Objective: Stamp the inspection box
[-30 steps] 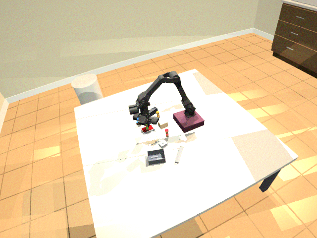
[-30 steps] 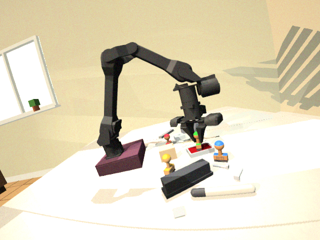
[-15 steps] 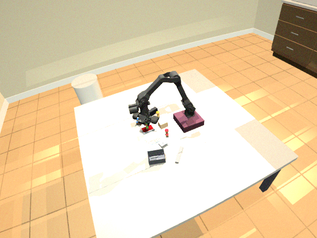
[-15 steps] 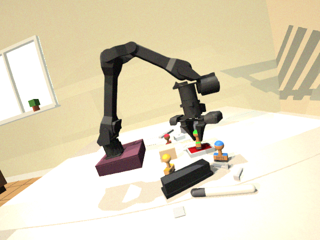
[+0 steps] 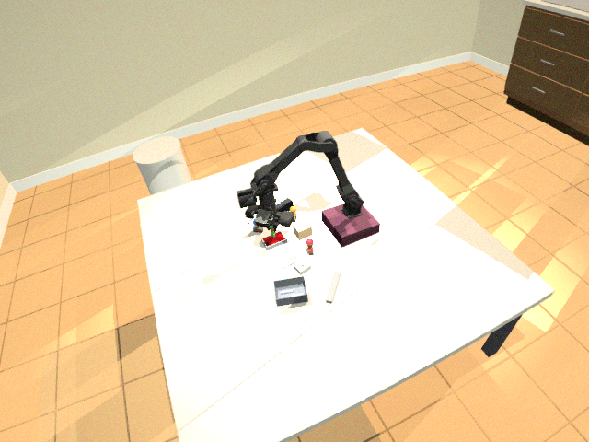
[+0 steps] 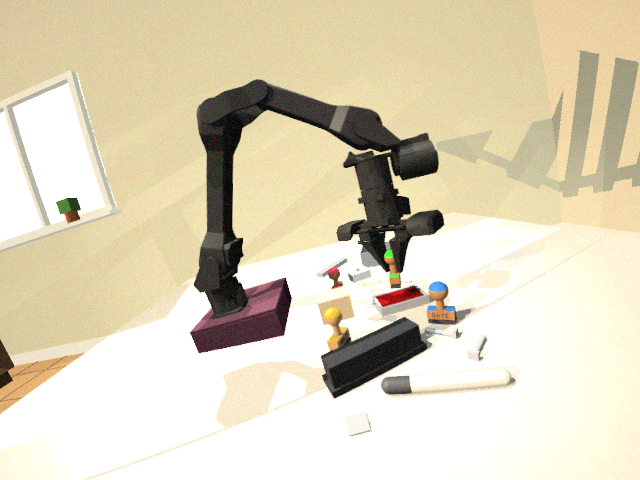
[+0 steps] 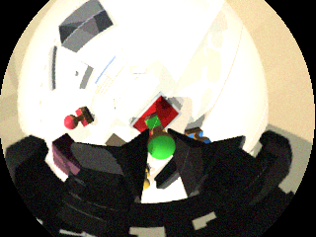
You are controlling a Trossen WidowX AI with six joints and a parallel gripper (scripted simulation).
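Right now my gripper tip is 6 cm above the red ink pad. Round my gripper tip: blue-knobbed date stamp 9 cm to the right, 4 cm below, 4 cm ahead; then green-knobbed stamp right at my gripper tip; then tan box 12 cm behind, 4 cm below, 1 cm to the left.
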